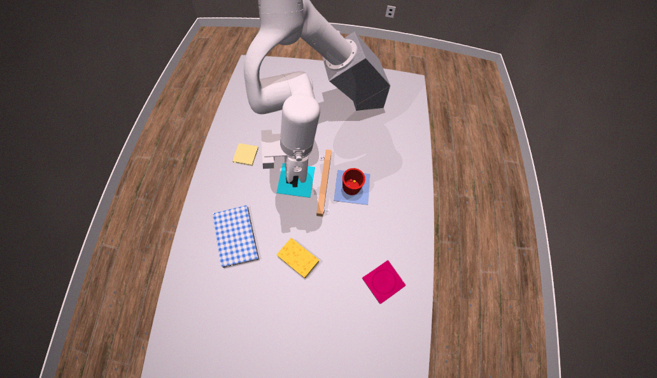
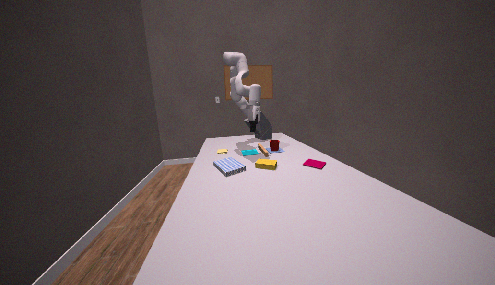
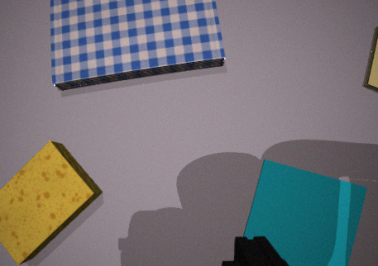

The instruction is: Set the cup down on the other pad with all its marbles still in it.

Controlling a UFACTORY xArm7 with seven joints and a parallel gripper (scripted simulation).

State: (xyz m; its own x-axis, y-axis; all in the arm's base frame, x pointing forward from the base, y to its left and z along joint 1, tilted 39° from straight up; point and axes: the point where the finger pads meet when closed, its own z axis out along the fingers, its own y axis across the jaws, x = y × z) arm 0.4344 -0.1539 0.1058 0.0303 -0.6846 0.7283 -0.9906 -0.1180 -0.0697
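Now: the red cup 19 cm to the left of my hand, 16 cm below it and 4 cm behind it. From my hand the other things lie so: wooden rail: 18 cm below, 10 cm to the left, 6 cm behind; then cyan pad: 20 cm below, 8 cm behind; then yellow sponge: 19 cm ahead, 17 cm below, 1 cm to the right.
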